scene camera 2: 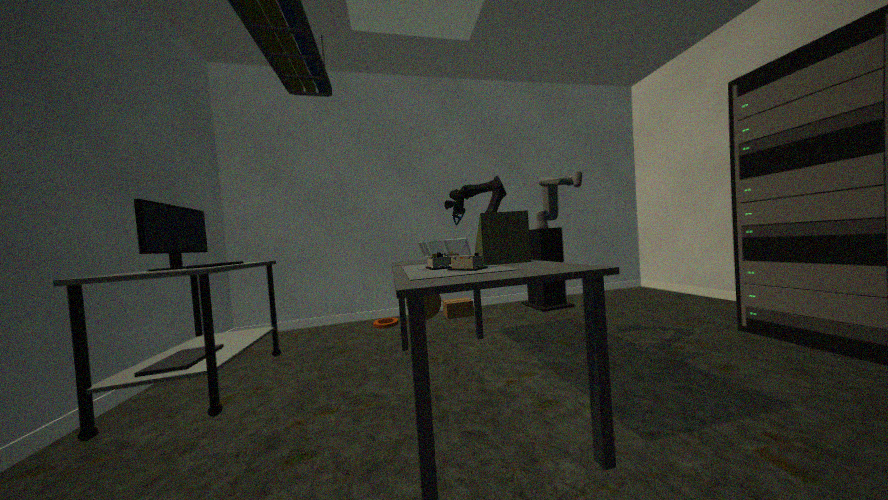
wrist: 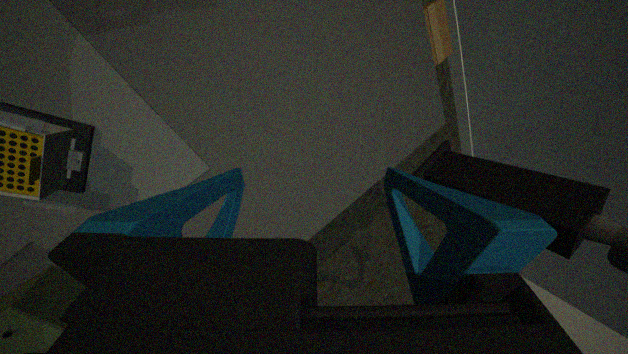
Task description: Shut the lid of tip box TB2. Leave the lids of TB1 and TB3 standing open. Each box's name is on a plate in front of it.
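Frame: origin at the arm's base, x right, y back, z down, level; millimetres.
Seen in the pictures: gripper, fingertip midpoint: [scene camera 2: 458, 222] [wrist: 313, 175]; arm's base, origin of the base link: [scene camera 2: 496, 232].
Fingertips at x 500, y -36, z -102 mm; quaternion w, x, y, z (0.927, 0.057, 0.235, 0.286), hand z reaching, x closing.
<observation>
Pixels of each thing's top centre, then the offset from my fingertips to it. Level surfaces: height alone.
- left box, middle of its top: [scene camera 2: 439, 255] dx -477, dy -298, dz +205 mm
- right box, middle of its top: [scene camera 2: 468, 254] dx -669, dy -215, dz +205 mm
- pale mat, its level: dz +271 mm
- grey table, its level: dz +274 mm
Tip boxes stand at the left of the table in the scene view, a left box [scene camera 2: 438, 262] and a right box [scene camera 2: 467, 263]. Clear raised lids [scene camera 2: 459, 246] rise behind them. The boxes overlap and are too small to tell which is TB2. In the wrist view, a box with a yellow, holed rack [wrist: 19, 161] is cut off by the left edge; a grey latch shows on its dark end. No name plate is readable. My gripper [scene camera 2: 457, 222] [wrist: 313, 175] is open and empty, well above the table, over to one side of that box.
The boxes stand on a pale mat [scene camera 2: 415, 273] [wrist: 165, 160] on the grey table [scene camera 2: 546, 270] [wrist: 280, 100]. A green block [scene camera 2: 503, 237] stands beside my arm's base. Another arm [scene camera 2: 549, 200] stands on a black pedestal [scene camera 2: 546, 245] [wrist: 520, 187] behind.
</observation>
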